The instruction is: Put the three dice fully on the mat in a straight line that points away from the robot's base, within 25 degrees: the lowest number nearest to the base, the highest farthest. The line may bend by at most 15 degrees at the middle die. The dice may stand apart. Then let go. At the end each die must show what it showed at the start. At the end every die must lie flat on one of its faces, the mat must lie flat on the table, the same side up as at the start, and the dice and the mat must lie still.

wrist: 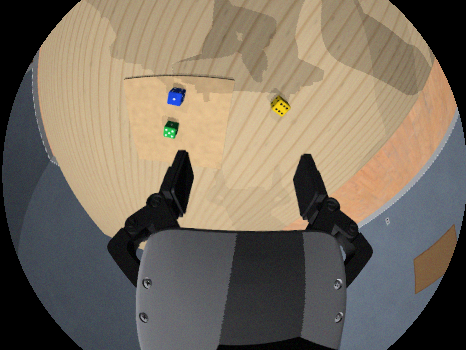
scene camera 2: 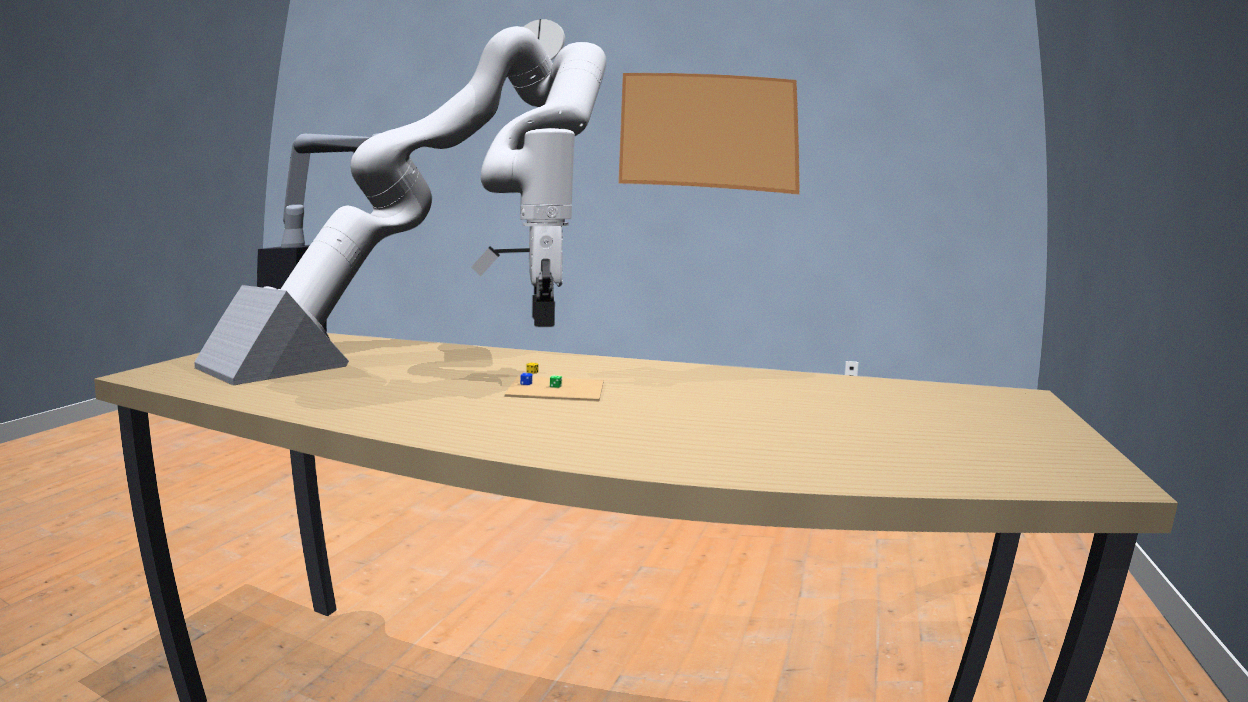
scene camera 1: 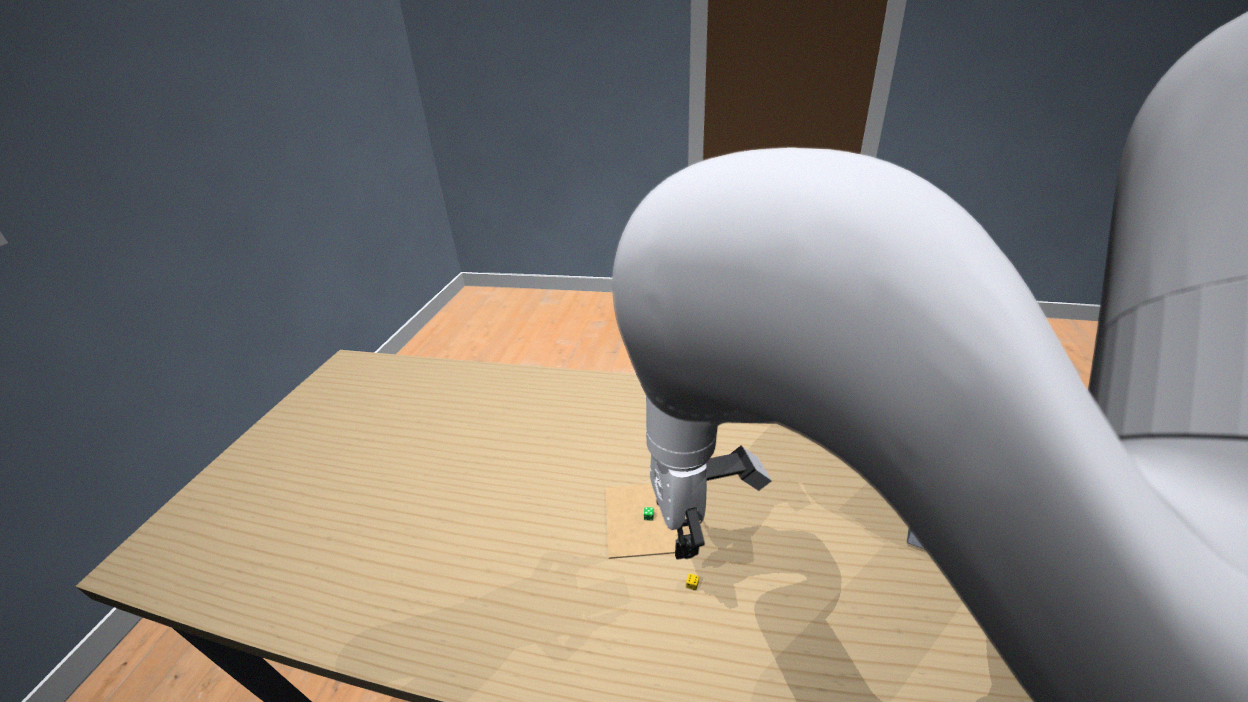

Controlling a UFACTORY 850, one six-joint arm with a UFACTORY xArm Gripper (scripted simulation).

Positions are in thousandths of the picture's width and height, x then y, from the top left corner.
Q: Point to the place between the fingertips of my gripper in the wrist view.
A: At 525,470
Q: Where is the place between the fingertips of my gripper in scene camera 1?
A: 542,751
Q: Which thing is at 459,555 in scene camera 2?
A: A tan mat.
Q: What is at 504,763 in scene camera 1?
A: A tan mat.
